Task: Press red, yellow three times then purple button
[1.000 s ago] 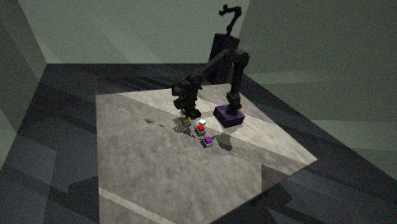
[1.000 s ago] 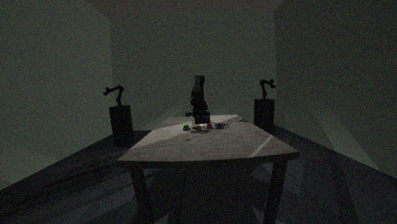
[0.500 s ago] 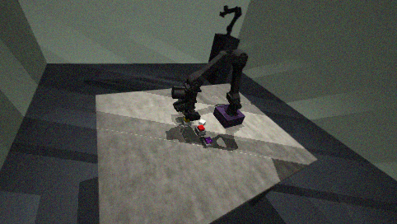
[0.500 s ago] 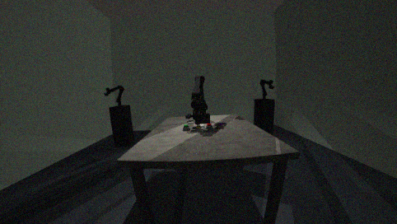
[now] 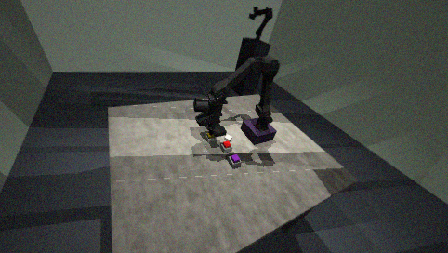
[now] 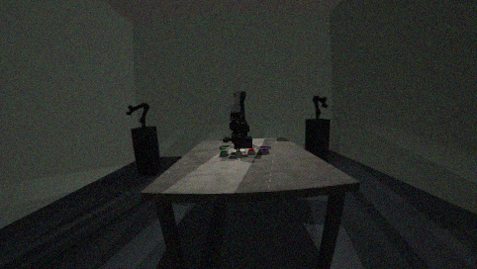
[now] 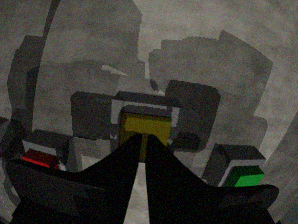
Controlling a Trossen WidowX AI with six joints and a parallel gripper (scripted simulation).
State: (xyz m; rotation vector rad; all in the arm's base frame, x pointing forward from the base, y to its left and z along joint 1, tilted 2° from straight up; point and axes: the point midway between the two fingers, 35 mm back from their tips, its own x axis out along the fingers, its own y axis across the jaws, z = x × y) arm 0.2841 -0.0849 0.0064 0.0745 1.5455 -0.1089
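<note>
Right now the yellow button is 10 mm below my gripper tip. Also, from my gripper tip: red button (100 mm to the left, 40 mm behind); then small white block (90 mm behind, 40 mm to the left, 20 mm below); then small dark block (70 mm behind, 30 mm to the right, 20 mm below).
</note>
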